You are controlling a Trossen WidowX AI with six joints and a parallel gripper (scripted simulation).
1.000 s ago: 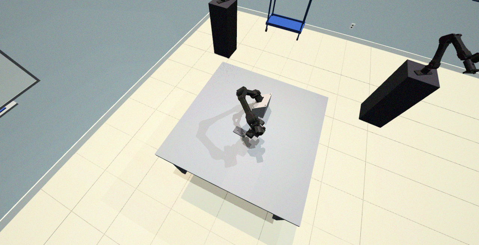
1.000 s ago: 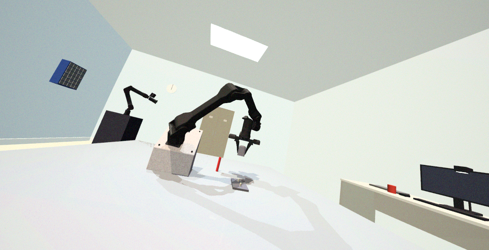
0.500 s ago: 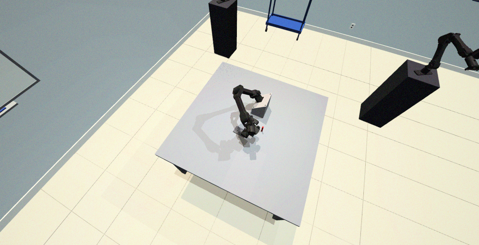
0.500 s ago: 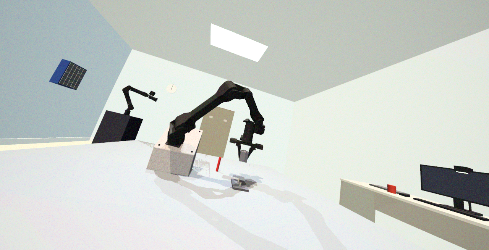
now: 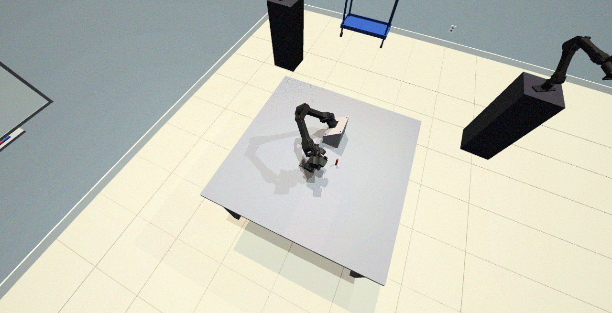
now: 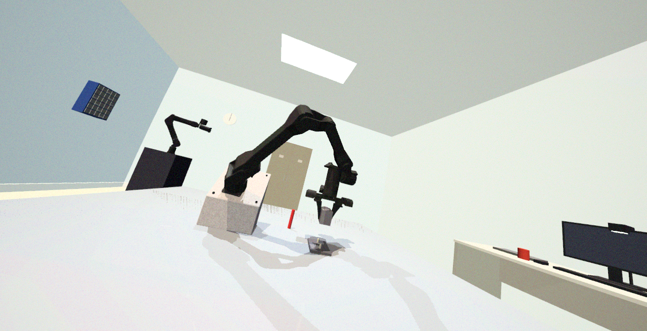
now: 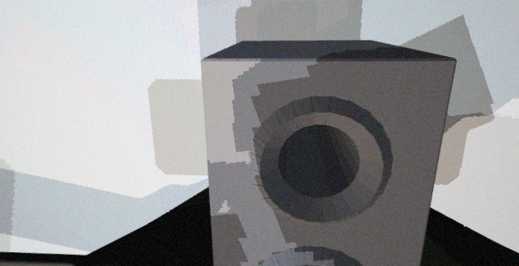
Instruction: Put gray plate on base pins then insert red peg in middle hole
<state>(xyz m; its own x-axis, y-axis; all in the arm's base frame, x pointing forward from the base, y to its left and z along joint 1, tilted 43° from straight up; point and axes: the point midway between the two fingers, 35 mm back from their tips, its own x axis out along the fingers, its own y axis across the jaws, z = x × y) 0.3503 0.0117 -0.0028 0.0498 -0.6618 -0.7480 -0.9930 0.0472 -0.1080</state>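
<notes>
My gripper tip is now 10 mm past the dark base, 50 mm to the left of it and 80 mm above it. From my gripper tip the other things lie so: red peg: 120 mm behind, 130 mm to the left, 40 mm below; gray plate: 30 mm above.
</notes>
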